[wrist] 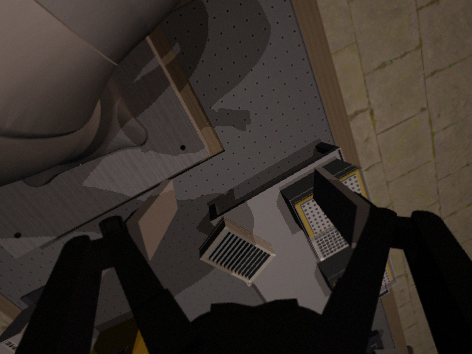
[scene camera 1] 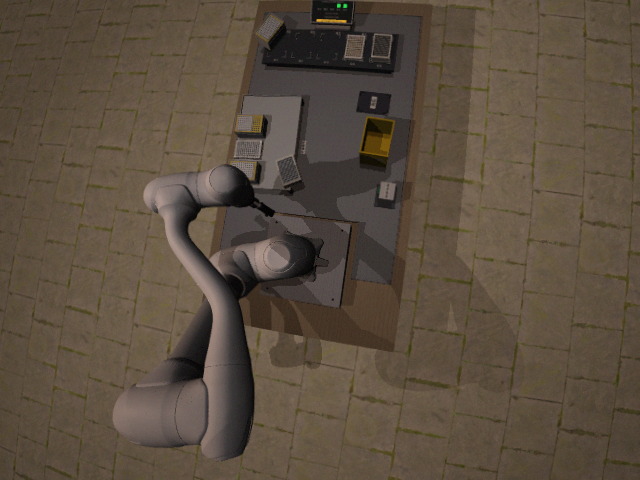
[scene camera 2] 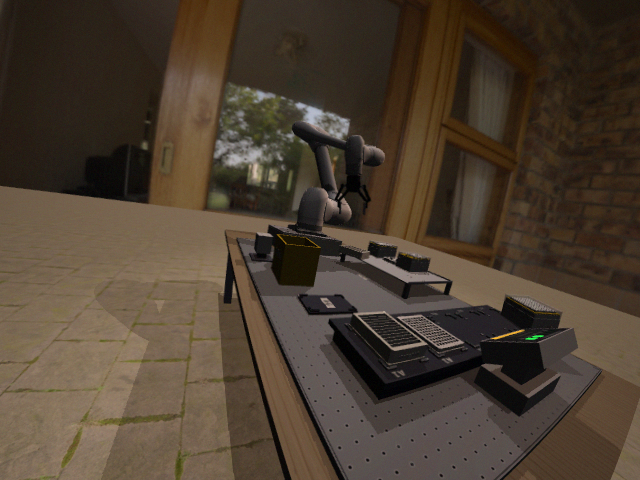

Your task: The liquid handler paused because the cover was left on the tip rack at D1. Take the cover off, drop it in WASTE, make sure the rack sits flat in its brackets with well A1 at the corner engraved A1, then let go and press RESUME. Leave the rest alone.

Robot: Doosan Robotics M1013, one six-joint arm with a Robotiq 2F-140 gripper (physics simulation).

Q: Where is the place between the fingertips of my gripper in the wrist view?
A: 243, 189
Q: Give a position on a grey platform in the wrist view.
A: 293, 273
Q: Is my gripper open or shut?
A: Open.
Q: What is my gripper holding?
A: Nothing.
